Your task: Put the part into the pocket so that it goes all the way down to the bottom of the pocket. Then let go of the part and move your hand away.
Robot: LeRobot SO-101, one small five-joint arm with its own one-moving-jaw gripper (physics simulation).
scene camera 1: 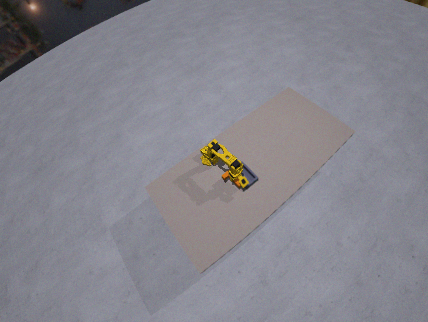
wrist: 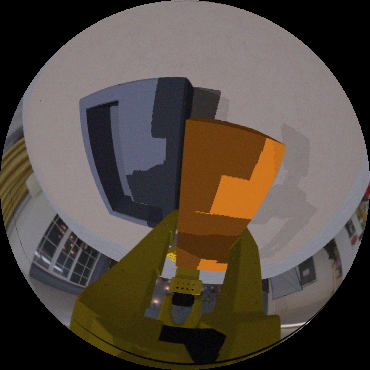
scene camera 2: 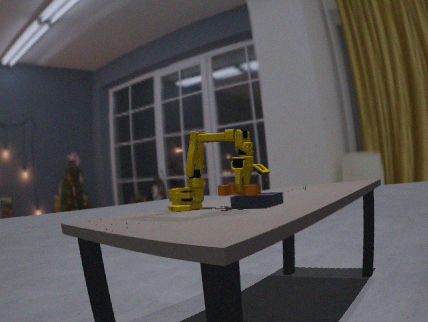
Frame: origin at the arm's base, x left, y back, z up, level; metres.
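Where they show: end effector, tool point: (scene camera 1: 236,177) (wrist: 181,217) (scene camera 2: 245,188); arm's base, origin of the base link: (scene camera 1: 211,160) (scene camera 2: 190,209).
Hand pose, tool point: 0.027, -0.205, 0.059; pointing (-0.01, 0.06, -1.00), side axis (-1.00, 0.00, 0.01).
Note:
Things, the pixels of their top centre, and the offset from my tool point, as dx, dy, dz. Level surfaces: height alone.
- orange part, middle of its top: (wrist: 230,251) (scene camera 2: 238,183) (scene camera 1: 232,178) -0.030, +0.001, +0.017
- blue-grey block, middle of its top: (wrist: 122,175) (scene camera 2: 256,194) (scene camera 1: 244,173) +0.053, -0.005, -0.023
- beige table top, its level: dz -0.059
The orange part (scene camera 1: 225,176) (scene camera 2: 226,190) (wrist: 225,155) is a long block held between the two jaws of my gripper (scene camera 2: 243,184) (wrist: 211,225), which is shut on it. The pocket is the hollow in a blue-grey block (scene camera 1: 254,180) (scene camera 2: 257,201) (wrist: 187,105) on the table. In the wrist view the part is beside the pocket's right wall and covers a bit of that edge. In scene camera 2 it is at about rim height or a little above, reaching out to the left of the block. The arm hides part of the pocket in scene camera 1.
The pocket block stands on a beige table top (scene camera 1: 300,130) (scene camera 2: 150,232) (wrist: 240,55), in front of the arm's base (scene camera 1: 206,156) (scene camera 2: 184,200). The arm's shadow falls on the table beside the block. A window and a yellow curtain are in the background.

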